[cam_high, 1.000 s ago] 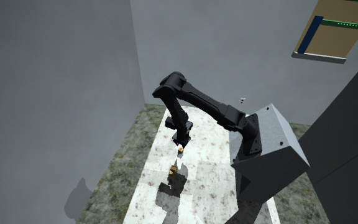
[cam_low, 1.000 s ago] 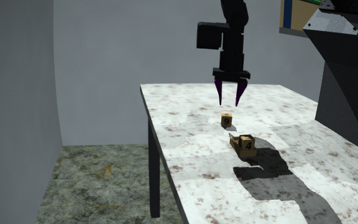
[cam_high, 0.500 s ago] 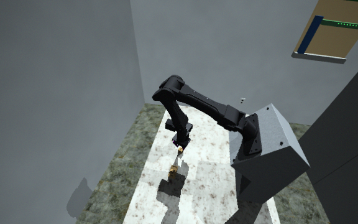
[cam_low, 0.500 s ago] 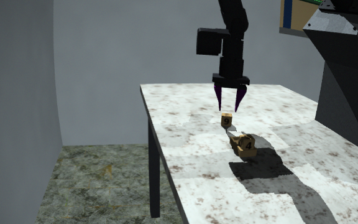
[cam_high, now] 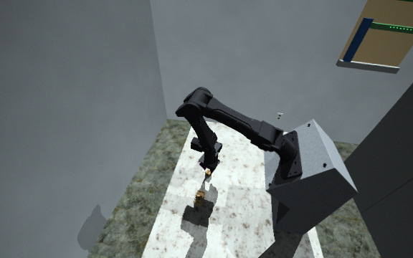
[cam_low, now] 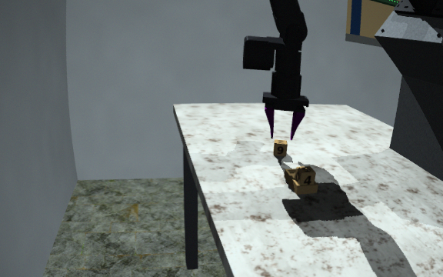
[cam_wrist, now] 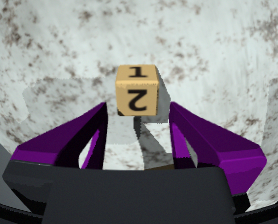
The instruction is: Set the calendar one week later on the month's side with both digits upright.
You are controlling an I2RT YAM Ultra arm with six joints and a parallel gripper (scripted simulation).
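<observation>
The wooden digit cube is 3 cm below my hand.
</observation>
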